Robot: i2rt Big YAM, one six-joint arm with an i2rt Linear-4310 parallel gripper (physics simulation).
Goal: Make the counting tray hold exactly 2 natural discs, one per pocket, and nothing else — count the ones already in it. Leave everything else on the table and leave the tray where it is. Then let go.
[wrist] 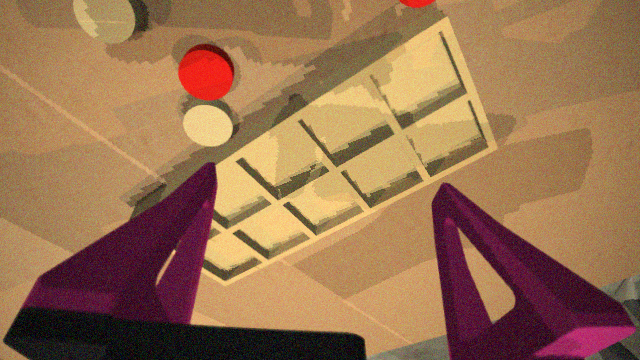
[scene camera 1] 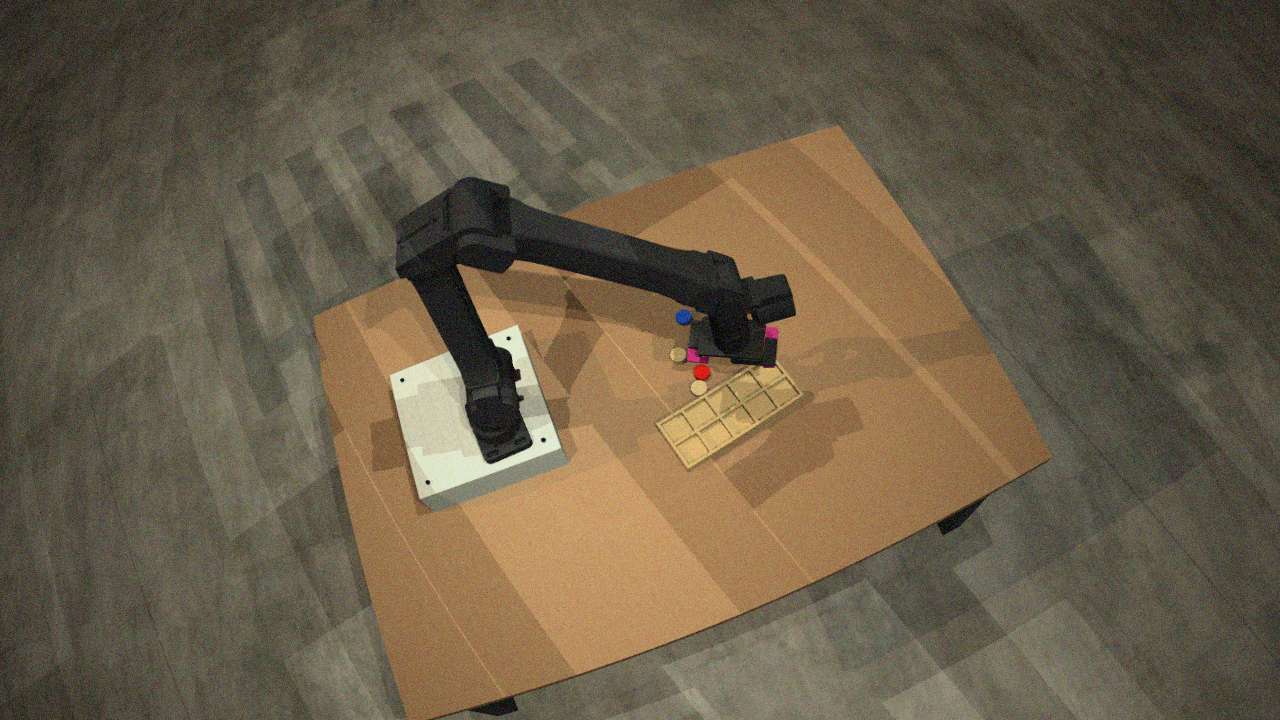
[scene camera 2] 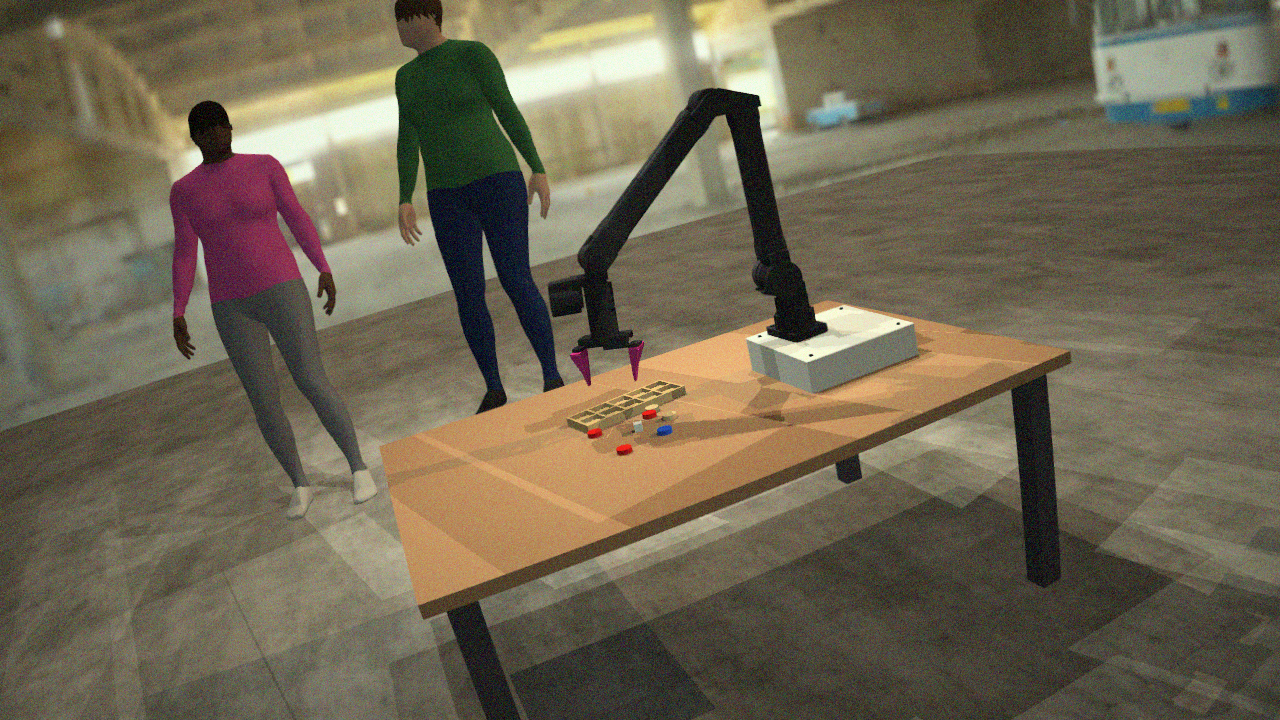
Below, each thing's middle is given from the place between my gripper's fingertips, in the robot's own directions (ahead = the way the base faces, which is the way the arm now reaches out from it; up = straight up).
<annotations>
I see my gripper 3 cm past the tan counting tray (scene camera 1: 697,432), 5 cm to the left of it and 7 cm above it.
</annotations>
